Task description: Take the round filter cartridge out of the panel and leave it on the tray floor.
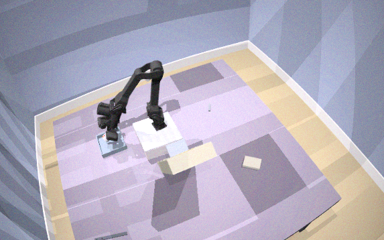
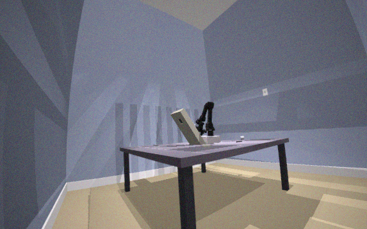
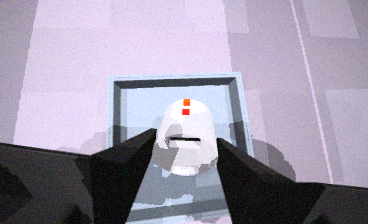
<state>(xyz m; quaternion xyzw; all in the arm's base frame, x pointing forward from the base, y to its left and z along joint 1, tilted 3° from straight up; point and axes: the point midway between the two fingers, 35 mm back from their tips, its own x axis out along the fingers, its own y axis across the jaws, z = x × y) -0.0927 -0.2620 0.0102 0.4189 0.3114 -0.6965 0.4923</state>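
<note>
The shallow blue-grey tray is 6 cm below my gripper tip. The rest, counted from my gripper tip: thin grey peg: 61 cm to the left, 8 cm ahead, 7 cm below; then small cream block: 57 cm to the left, 54 cm ahead, 7 cm below; then white round filter cartridge: right at my gripper tip.
</note>
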